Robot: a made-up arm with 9 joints.
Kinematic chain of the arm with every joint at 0, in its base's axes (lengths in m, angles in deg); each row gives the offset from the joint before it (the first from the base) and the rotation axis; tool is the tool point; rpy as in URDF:
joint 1: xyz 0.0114 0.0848 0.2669 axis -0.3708 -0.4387 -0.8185
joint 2: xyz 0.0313 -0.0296 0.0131 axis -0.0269 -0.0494 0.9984
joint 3: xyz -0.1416 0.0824 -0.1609 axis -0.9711 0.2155 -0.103
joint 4: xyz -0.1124 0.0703 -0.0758 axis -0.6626 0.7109 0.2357
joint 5: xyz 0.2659 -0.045 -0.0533 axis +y
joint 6: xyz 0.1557 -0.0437 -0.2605 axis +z
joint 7: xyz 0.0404 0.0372 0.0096 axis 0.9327 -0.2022 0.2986
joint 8: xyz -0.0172 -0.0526 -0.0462 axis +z
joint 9: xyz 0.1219 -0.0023 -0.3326 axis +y
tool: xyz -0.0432 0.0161 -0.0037 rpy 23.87 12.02 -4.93
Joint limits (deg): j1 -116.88..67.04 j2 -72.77..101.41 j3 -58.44..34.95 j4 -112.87..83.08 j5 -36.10..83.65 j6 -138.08..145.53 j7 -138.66..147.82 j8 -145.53..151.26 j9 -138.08..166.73
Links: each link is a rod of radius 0.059 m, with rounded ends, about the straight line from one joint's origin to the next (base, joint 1, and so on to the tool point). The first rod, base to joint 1, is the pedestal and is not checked.
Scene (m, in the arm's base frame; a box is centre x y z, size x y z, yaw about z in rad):
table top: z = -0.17
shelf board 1: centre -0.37 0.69 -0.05 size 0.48 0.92 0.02 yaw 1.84
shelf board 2: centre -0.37 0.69 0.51 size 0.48 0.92 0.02 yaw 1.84
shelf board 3: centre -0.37 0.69 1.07 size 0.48 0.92 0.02 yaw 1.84
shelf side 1: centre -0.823 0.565 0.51 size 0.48 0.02 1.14 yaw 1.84
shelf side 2: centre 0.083 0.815 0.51 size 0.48 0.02 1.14 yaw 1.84
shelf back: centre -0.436 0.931 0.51 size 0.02 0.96 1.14 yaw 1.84
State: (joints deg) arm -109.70 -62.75 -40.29 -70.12 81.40 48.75 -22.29 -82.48 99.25
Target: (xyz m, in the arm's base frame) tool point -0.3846 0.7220 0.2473
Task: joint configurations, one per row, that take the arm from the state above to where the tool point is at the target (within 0.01 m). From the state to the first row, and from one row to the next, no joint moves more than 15 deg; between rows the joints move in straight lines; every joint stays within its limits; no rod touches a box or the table.
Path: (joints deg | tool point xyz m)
1: -101.19 -67.60 -50.76 -62.10 78.18 52.59 -13.26 -79.46 101.63 | -0.3846 0.7220 0.2472

